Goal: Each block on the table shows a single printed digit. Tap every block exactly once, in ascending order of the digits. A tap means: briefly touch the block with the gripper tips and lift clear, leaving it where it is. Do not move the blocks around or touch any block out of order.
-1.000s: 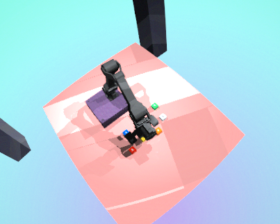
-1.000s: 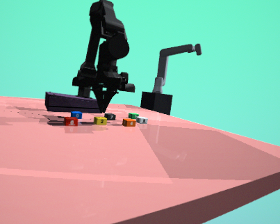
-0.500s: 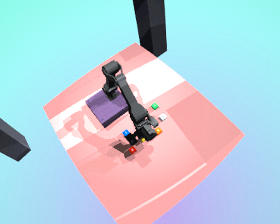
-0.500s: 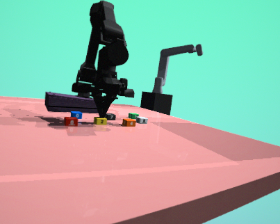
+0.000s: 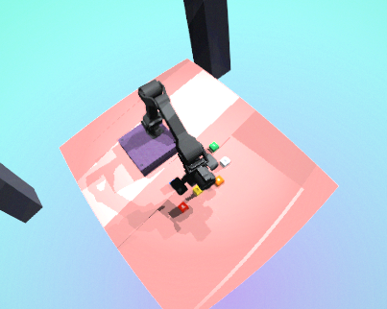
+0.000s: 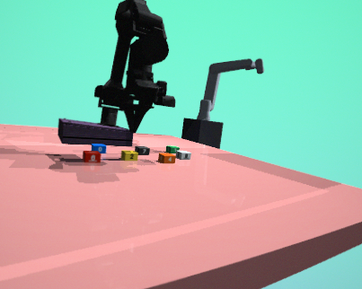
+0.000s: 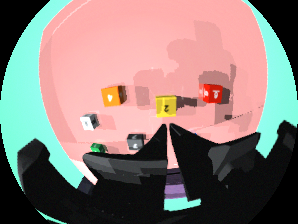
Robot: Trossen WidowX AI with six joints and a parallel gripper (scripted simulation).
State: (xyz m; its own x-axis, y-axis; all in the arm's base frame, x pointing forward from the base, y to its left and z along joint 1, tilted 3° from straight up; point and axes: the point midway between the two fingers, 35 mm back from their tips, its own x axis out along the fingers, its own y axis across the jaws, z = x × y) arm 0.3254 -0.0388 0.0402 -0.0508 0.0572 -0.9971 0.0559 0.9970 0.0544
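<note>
Now: the yellow block 6 cm below my gripper tip, 1 cm to the right of it and 1 cm ahead of it. From my gripper tip the other things lie so: blue block (8 cm behind, 6 cm to the right, 6 cm below); then orange block (8 cm to the left, 6 cm below, 4 cm ahead); then dark grey block (7 cm behind, 6 cm to the left, 6 cm below).
</note>
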